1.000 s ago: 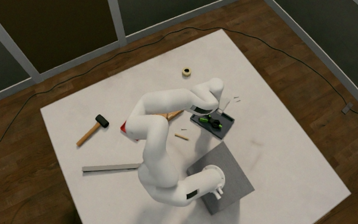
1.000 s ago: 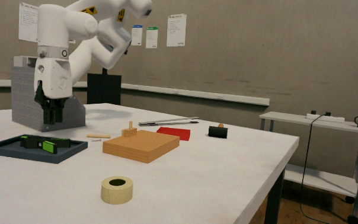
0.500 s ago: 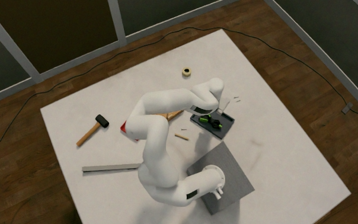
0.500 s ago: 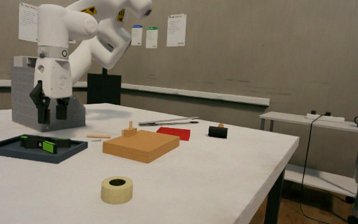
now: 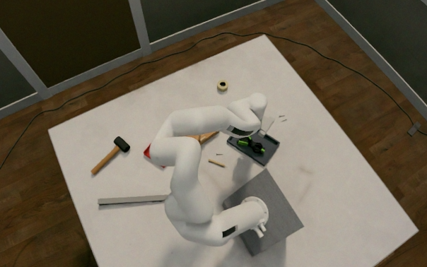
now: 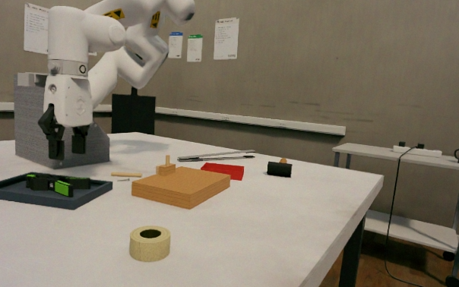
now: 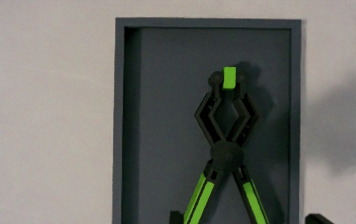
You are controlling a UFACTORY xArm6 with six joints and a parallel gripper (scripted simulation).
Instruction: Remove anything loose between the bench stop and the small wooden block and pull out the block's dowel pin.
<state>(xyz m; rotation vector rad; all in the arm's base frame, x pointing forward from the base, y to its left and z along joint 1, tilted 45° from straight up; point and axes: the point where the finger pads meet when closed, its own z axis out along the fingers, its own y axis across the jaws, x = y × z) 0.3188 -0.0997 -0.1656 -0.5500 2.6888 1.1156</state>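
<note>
Now: hand 9 cm above the dark tray, 3 cm to the left of it and 3 cm past it. The rest, counted from my hand: dowel pin (19 cm to the left, 11 cm ahead, 4 cm below); loose dowel (18 cm to the left, 9 cm below, 3 cm behind); small wooden block (19 cm to the left, 11 cm ahead, 6 cm below).
</note>
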